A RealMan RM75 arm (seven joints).
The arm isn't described. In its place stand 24 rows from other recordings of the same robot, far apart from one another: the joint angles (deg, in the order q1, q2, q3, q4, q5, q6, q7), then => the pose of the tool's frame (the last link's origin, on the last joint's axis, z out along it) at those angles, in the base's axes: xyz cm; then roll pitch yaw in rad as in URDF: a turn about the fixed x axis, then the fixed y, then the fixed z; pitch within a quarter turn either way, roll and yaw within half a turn.
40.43, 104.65, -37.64, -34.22, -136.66, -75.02, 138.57 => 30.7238 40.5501 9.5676 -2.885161 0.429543 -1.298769
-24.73, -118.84, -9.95, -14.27, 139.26, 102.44, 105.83 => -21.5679 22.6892 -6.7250 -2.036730 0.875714 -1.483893
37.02, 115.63, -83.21, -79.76, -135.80, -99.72, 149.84 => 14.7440 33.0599 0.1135 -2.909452 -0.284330 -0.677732
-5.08, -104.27, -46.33, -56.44, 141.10, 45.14, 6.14 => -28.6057 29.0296 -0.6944 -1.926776 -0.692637 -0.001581
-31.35, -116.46, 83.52, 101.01, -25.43, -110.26, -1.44 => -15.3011 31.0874 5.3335 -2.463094 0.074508 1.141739
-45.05, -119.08, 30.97, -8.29, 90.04, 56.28, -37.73 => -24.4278 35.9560 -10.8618 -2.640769 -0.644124 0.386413
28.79, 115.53, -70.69, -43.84, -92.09, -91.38, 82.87 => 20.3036 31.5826 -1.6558 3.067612 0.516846 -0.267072
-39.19, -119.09, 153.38, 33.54, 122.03, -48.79, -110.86 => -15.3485 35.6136 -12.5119 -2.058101 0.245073 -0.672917
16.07, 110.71, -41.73, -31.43, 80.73, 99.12, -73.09 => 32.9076 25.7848 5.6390 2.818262 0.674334 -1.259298
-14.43, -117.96, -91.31, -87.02, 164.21, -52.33, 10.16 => -24.1986 36.4324 4.0360 -2.182302 -0.289555 0.756215
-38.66, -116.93, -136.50, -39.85, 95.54, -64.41, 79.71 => -21.0669 43.3887 5.3515 -2.782390 -0.888110 0.612764
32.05, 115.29, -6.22, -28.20, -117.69, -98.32, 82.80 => 28.5802 33.0881 6.2090 -3.009222 0.982779 -0.659335
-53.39, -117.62, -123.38, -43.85, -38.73, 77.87, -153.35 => -16.2584 42.2261 -1.6423 -2.903425 -0.118635 1.097091
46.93, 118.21, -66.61, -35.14, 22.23, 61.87, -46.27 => 26.8743 40.1193 -3.6447 -2.560473 -0.235370 -0.818602
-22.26, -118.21, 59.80, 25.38, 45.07, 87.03, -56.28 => -25.5763 33.2761 5.1642 -1.920756 -1.196363 -0.429352
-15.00, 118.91, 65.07, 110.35, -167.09, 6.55, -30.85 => 13.6133 27.7919 4.1729 -1.847384 0.291305 0.107097
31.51, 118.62, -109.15, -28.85, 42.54, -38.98, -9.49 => 25.7441 41.8288 -1.2548 -1.692760 0.722649 -0.023704
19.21, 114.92, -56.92, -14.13, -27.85, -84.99, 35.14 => 33.2812 31.2046 9.1590 -1.349727 0.909700 0.592848
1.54, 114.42, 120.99, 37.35, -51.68, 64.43, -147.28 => 39.1421 25.9516 9.3300 -1.827147 0.497920 0.002001
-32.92, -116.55, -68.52, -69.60, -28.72, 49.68, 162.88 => -17.0269 36.5022 -8.7504 -2.557316 -0.249767 0.983265
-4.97, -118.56, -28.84, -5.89, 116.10, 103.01, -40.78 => -35.5867 18.0284 2.8811 -0.986299 -1.222134 -0.850655
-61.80, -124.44, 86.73, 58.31, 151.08, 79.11, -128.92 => -4.9398 38.9439 -8.4181 -2.888375 0.443534 0.037495
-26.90, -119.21, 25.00, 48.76, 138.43, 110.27, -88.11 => -29.8270 26.7895 3.6451 3.090486 -0.320781 0.636045
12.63, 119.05, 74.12, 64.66, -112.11, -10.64, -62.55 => 23.9293 37.7904 -0.8776 -1.852686 0.458029 -0.190277
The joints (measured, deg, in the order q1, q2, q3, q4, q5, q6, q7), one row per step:
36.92 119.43 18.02 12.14 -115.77 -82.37 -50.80
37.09 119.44 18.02 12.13 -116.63 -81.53 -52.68
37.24 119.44 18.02 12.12 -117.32 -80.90 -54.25
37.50 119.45 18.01 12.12 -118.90 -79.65 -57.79
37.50 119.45 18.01 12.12 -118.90 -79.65 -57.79
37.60 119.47 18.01 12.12 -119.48 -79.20 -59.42
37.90 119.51 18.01 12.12 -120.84 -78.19 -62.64
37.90 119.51 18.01 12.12 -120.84 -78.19 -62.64
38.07 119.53 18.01 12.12 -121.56 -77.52 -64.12
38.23 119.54 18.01 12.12 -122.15 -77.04 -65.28
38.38 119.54 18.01 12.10 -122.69 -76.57 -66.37
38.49 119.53 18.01 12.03 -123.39 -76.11 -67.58
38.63 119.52 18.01 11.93 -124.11 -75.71 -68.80
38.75 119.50 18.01 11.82 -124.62 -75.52 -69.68
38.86 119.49 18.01 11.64 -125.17 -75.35 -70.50
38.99 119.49 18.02 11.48 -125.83 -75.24 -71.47
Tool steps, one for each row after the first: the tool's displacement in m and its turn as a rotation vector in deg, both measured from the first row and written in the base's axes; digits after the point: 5 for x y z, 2 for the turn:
-0.00056 0.00036 -0.00300 0.33 -2.30 0.40
-0.00110 0.00066 -0.00527 0.67 -4.17 0.81
-0.00217 0.00068 -0.01027 1.50 -8.31 1.89
-0.00217 0.00068 -0.01027 1.50 -8.31 1.89
-0.00263 0.00062 -0.01218 2.02 -10.05 2.39
-0.00411 0.00064 -0.01651 2.91 -13.66 3.61
-0.00411 0.00064 -0.01651 2.91 -13.66 3.61
-0.00467 0.00078 -0.01899 3.20 -15.48 4.17
-0.00533 0.00091 -0.02086 3.44 -16.90 4.70
-0.00578 0.00112 -0.02251 3.69 -18.25 5.18
-0.00587 0.00104 -0.02425 3.97 -19.82 5.77
-0.00614 0.00100 -0.02586 4.30 -21.39 6.46
-0.00640 0.00106 -0.02669 4.61 -22.50 7.02
-0.00644 0.00107 -0.02747 4.91 -23.62 7.59
-0.00689 0.00088 -0.02845 5.28 -24.83 8.35

